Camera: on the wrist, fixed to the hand. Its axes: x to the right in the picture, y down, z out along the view.
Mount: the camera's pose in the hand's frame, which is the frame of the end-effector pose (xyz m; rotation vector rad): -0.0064 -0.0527 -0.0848 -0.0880 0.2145 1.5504
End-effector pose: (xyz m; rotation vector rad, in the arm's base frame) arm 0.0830 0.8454 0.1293 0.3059 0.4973 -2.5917
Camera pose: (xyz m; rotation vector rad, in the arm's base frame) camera 0.0729 0.9249 0.0694 0.6137 0.2373 -1.0335
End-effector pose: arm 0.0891 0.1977 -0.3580 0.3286 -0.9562 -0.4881
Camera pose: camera 0.1440 0.1612 -0.4332 -0.4645 -0.7241 0.9063
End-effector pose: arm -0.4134 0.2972 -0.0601 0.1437 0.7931 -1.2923
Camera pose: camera -0.4985 0.3299 -0.1013 0.6748 0.6276 0.2311
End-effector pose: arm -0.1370 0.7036 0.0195 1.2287 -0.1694 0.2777
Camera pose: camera -0.1291 0.7667 -0.0578 0.7387 -0.9249 1.7003
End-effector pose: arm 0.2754 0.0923 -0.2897 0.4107 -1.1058 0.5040
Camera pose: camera 0.3658 0.0947 -0.3324 -0.6863 -1.0604 1.7816
